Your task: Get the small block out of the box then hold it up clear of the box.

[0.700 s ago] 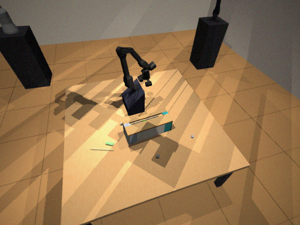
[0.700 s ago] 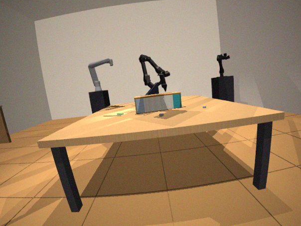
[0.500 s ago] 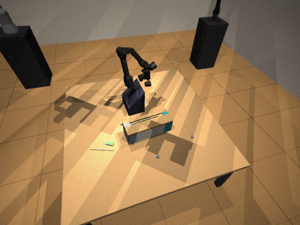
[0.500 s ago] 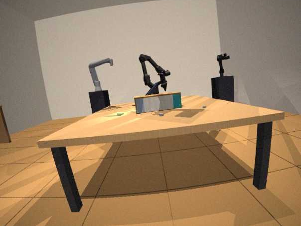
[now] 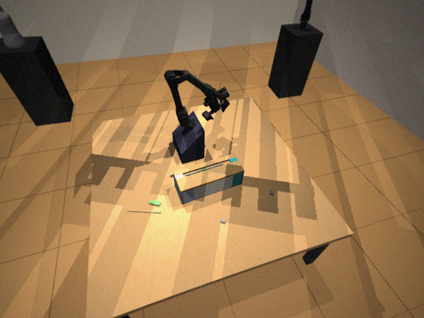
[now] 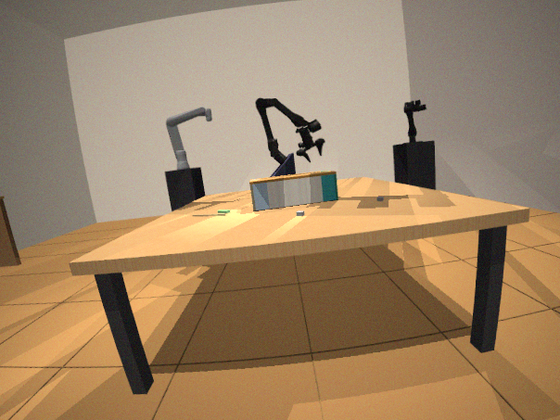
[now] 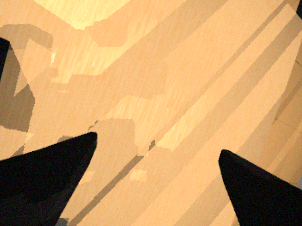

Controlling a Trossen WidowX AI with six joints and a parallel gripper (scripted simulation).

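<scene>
My gripper tip is now 38 cm short of the small green block, 19 cm to the left of it and 10 cm above it. Round my gripper tip: long box (36 cm ahead, 17 cm to the right, 13 cm below); then thin stick (49 cm ahead, 56 cm to the right, 19 cm below).
</scene>
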